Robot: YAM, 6 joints.
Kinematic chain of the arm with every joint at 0, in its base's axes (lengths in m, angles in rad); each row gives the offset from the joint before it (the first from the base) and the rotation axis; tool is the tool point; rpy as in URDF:
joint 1: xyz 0 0 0.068 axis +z
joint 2: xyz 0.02 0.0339 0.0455 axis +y
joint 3: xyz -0.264 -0.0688 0 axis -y
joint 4: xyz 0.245 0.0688 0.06 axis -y
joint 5: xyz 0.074 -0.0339 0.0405 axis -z
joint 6: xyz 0.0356 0 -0.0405 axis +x
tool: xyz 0 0 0 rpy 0 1.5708 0
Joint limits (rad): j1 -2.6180..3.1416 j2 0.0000..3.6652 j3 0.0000..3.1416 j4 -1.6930..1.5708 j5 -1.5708..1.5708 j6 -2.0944..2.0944
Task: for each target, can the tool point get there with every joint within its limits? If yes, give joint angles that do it. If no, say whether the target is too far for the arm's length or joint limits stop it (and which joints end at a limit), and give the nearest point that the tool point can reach.
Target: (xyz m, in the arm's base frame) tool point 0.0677 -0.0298 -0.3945
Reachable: no: joint limits stop it (at a limit: joint 2) | nearest point 0.0880 -0.0388 -0.3467 | short by 0.053 m
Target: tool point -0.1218 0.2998 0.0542
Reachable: yes | joints 1.9164 1.9918 0.7065 0.4128 -0.3753 -1.1384
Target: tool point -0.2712 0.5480 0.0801
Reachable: yes | joints 2.0085 2.9593 2.6802 -0.4525 -0.3860 0.8424
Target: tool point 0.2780 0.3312 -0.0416
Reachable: yes | joints 0.8105 2.7018 1.2113 1.1974 -0.8527 -1.2505
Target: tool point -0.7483 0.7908 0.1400
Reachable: no: too far | nearest point -0.4438 0.4690 0.1290 | short by 0.443 m
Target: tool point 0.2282 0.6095 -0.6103
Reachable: no: too far | nearest point 0.1585 0.4233 -0.3178 | short by 0.354 m
